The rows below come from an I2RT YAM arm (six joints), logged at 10 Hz.
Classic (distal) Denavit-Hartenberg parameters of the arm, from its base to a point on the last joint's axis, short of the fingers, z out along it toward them. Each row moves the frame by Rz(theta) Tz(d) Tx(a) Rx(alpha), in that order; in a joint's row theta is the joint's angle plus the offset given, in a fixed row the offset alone. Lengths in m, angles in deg.
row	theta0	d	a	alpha
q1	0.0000	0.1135	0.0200	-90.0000
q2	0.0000	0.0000	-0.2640	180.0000
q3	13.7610	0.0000	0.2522	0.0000
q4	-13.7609	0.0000	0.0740	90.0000
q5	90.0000	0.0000	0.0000	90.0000
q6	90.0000	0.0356	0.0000	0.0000
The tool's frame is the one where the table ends.
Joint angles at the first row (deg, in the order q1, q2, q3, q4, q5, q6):
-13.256 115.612 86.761 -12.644 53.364 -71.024
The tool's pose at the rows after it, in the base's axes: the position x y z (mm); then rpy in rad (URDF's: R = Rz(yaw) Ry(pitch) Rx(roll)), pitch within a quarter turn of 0, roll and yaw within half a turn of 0:
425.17 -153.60 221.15 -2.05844 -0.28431 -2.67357
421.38 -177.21 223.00 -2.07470 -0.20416 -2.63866
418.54 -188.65 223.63 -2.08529 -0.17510 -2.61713
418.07 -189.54 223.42 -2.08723 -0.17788 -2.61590
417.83 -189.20 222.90 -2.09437 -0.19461 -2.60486
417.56 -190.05 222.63 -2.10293 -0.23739 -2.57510
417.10 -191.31 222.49 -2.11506 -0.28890 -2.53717
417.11 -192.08 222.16 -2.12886 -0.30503 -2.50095
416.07 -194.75 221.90 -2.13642 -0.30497 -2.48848
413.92 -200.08 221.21 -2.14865 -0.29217 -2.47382
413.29 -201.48 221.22 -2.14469 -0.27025 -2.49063
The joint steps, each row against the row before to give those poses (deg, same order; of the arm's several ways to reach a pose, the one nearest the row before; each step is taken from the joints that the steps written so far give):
-3.301 -0.022 0.000 0.130 -6.273 -4.481
-3.344 0.000 -0.023 2.821 -6.449 -0.372
-1.660 0.001 0.023 0.917 -3.211 -0.523
-0.132 0.000 -0.021 -0.043 -0.110 -0.198
0.022 -0.001 -0.002 -0.349 -0.110 -0.918
-0.132 0.022 0.000 -0.022 -0.328 -2.995
-0.196 0.001 0.002 -0.022 -0.458 -3.693
-0.174 0.000 0.000 -0.023 -1.355 -1.901
-0.417 -0.001 -0.001 -0.043 -0.919 -0.547
-0.830 0.021 0.000 -0.110 -1.748 -0.175
-0.196 0.002 0.001 0.022 -0.065 1.443

